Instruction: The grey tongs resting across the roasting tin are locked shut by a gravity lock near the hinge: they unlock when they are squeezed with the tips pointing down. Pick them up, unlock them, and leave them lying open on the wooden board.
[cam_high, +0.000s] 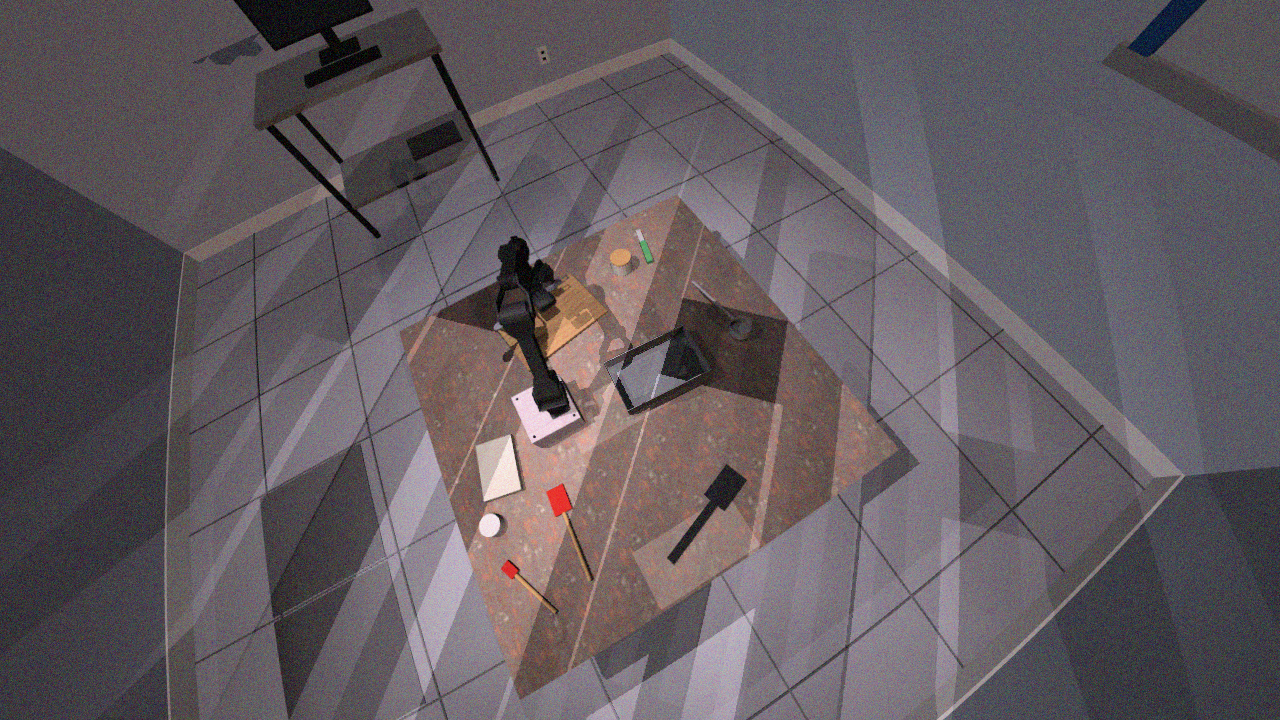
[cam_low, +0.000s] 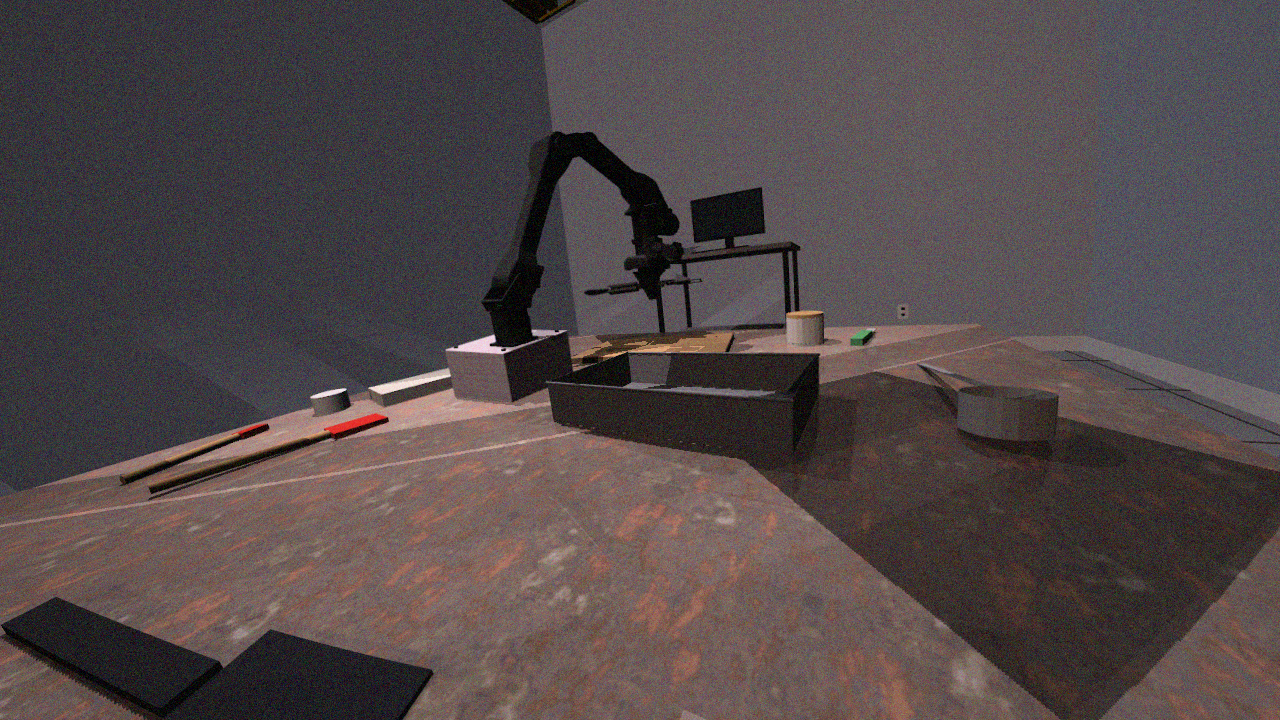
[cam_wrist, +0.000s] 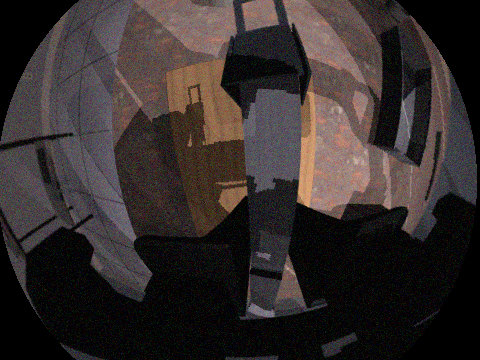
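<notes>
The wooden board lies 12 cm below my gripper tip. The rest, counted from my gripper tip: green object 47 cm ahead, 12 cm to the left, 12 cm below; then roasting tin 22 cm ahead, 39 cm to the right, 10 cm below; then brown jar 34 cm ahead, 6 cm to the left, 9 cm below.
</notes>
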